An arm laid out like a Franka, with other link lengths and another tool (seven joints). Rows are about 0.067 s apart.
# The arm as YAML. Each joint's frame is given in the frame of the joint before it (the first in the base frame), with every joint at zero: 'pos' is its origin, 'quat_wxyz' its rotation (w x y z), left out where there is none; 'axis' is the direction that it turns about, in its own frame. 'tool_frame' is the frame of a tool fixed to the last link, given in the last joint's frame.
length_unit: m
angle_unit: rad
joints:
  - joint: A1
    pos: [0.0, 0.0, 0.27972]
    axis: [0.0, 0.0, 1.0]
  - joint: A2
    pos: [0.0, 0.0, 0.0]
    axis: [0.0, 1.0, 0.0]
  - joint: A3
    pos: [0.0, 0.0, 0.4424]
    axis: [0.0, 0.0, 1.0]
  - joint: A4
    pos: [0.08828, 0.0, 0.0]
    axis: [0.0, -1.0, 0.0]
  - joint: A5
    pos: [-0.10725, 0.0, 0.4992]
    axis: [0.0, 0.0, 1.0]
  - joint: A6
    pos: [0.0, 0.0, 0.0]
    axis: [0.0, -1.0, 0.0]
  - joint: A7
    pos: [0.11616, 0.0, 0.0]
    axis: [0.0, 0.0, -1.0]
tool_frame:
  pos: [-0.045, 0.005, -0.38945]
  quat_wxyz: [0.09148, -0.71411, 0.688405, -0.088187]
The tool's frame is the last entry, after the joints.
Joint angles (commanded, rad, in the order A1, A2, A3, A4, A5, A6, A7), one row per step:
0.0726 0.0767 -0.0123 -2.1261 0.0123 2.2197 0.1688
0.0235 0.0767 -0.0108 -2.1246 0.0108 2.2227 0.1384
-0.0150 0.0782 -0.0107 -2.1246 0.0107 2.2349 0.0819
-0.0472 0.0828 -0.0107 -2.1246 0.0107 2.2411 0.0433
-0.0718 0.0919 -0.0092 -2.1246 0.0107 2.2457 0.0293
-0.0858 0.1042 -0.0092 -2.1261 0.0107 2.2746 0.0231
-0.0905 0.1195 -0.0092 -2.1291 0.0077 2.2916 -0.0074
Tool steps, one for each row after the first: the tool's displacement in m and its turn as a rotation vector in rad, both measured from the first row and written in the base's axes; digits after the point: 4 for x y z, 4 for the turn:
0.0036 -0.0334 0.0010 -0.0015 -0.0048 -0.0163
0.0078 -0.0618 0.0010 -0.0031 -0.0160 0.0017
0.0085 -0.0852 -0.0016 -0.0045 -0.0178 0.0080
0.0078 -0.1015 -0.0074 -0.0047 -0.0134 -0.0011
0.0151 -0.1120 -0.0141 -0.0066 -0.0284 -0.0092
0.0164 -0.1176 -0.0247 -0.0100 -0.0270 0.0184

